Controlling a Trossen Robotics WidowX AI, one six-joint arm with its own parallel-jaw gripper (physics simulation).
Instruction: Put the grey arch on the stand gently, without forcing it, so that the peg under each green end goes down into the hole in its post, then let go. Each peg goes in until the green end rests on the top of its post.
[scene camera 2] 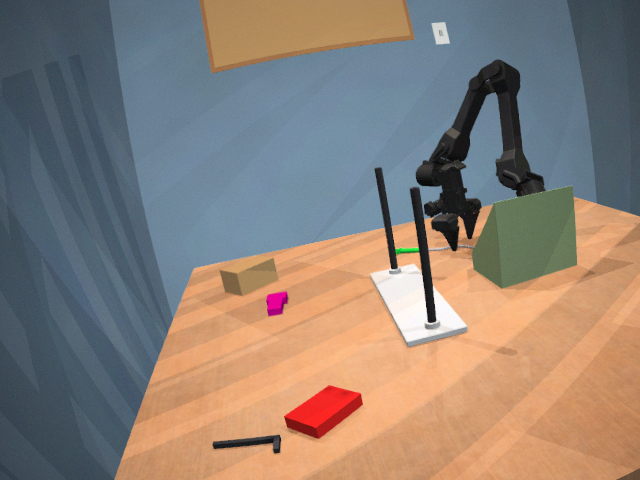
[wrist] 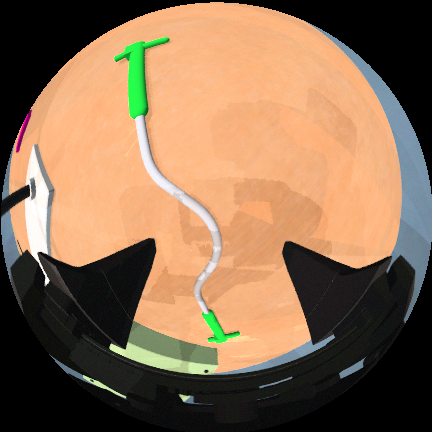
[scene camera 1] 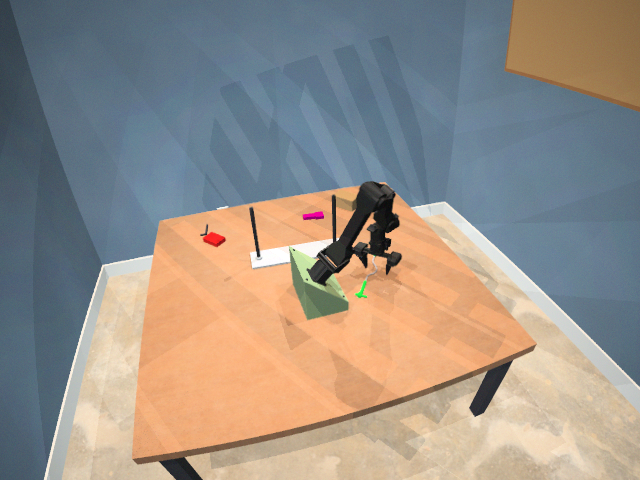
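Where they show: gripper, fingertip midpoint: (scene camera 2: 462, 245) (wrist: 220, 247) (scene camera 1: 376, 271); arm's base, origin of the base link: (scene camera 2: 539, 209) (scene camera 1: 316, 277).
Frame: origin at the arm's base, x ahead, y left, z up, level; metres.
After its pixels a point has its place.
Observation:
The grey arch (scene camera 1: 374, 265) {x 0.112, y -0.290, z -0.123 m} (scene camera 2: 439, 249) {x 0.138, y -0.294, z -0.122 m} (wrist: 217, 242) {x 0.080, y -0.282, z -0.122 m} lies flat on the table, its wire bent in an S. One green end (scene camera 1: 362, 288) {x 0.001, y -0.180, z -0.117 m} (scene camera 2: 408, 250) {x 0.206, y -0.346, z -0.120 m} (wrist: 138, 85) {x 0.180, y -0.335, z -0.117 m} lies far from the arm's base in the wrist view; the smaller-looking green end (wrist: 215, 326) {x 0.015, y -0.195, z -0.117 m} lies near the wedge. My gripper (scene camera 1: 375, 270) {x 0.075, y -0.280, z -0.123 m} (scene camera 2: 462, 244) {x 0.075, y -0.280, z -0.123 m} (wrist: 220, 247) {x 0.075, y -0.280, z -0.123 m} is open and empty, pointing down above the grey wire, which shows between the fingertips in the wrist view. The stand has a white base (scene camera 1: 273, 256) {x 0.330, y 0.071, z -0.116 m} (scene camera 2: 405, 302) {x 0.343, y -0.007, z -0.116 m} (wrist: 39, 215) {x 0.266, y -0.173, z -0.116 m} and two upright black posts (scene camera 1: 254, 232) {x 0.336, y 0.134, z 0.018 m} (scene camera 2: 423, 258) {x 0.347, y 0.137, z 0.011 m}. The post holes cannot be made out.
A green wedge (scene camera 1: 324, 305) {x -0.063, y -0.003, z -0.076 m} (scene camera 2: 537, 237) {x 0.049, y 0.054, z -0.040 m} (wrist: 170, 348) {x 0.024, y -0.097, z -0.105 m} stands at the arm's base, beside the stand. A magenta piece (scene camera 1: 313, 215) {x 0.570, y -0.200, z -0.113 m} (scene camera 2: 276, 303) {x 0.577, y -0.181, z -0.113 m}, a tan block (scene camera 1: 346, 200) {x 0.575, y -0.380, z -0.073 m} (scene camera 2: 250, 277) {x 0.617, y -0.354, z -0.092 m}, a red block (scene camera 1: 214, 239) {x 0.558, y 0.294, z -0.108 m} (scene camera 2: 323, 411) {x 0.577, y 0.311, z -0.108 m} and a black L-shaped piece (scene camera 2: 245, 442) {x 0.692, y 0.324, z -0.122 m} lie beyond the stand.

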